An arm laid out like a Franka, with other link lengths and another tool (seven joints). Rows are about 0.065 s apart.
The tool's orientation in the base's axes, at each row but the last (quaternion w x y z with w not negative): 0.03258, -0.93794, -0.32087, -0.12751; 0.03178, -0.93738, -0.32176, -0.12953; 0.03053, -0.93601, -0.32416, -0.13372; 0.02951, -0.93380, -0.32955, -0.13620; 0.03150, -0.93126, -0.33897, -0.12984; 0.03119, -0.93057, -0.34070, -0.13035; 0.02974, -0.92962, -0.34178, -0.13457; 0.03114, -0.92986, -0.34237, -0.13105; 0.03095, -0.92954, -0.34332, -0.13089; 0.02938, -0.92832, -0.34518, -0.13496
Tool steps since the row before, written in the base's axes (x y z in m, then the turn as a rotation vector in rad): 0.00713, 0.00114, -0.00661, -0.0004, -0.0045, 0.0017; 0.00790, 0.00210, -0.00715, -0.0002, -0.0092, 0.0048; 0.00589, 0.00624, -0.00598, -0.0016, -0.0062, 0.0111; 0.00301, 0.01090, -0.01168, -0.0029, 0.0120, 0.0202; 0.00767, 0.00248, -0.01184, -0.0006, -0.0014, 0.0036; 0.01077, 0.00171, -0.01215, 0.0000, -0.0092, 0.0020; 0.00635, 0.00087, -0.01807, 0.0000, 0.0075, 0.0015; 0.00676, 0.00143, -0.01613, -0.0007, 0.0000, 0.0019; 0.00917, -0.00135, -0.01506, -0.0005, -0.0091, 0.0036; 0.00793, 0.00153, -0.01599, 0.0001, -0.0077, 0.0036
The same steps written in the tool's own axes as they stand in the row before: 0.00439, 0.00331, 0.00810, -0.0025, 0.0034, -0.0024; 0.00537, 0.00300, 0.00895, -0.0044, 0.0073, -0.0060; 0.00656, -0.00147, 0.00801, -0.0019, 0.0042, -0.0119; 0.00567, -0.00704, 0.01351, 0.0107, -0.0105, -0.0184; 0.00408, 0.00265, 0.01347, -0.0004, 0.0008, -0.0038; 0.00577, 0.00523, 0.01435, -0.0052, 0.0071, -0.0033; 0.00029, 0.00276, 0.01897, 0.0051, -0.0057, -0.0003; 0.00157, 0.00275, 0.01726, 0.0000, -0.0004, -0.0020; 0.00186, 0.00647, 0.01635, -0.0051, 0.0067, -0.0049; 0.00239, 0.00336, 0.01743, -0.0038, 0.0061, -0.0046
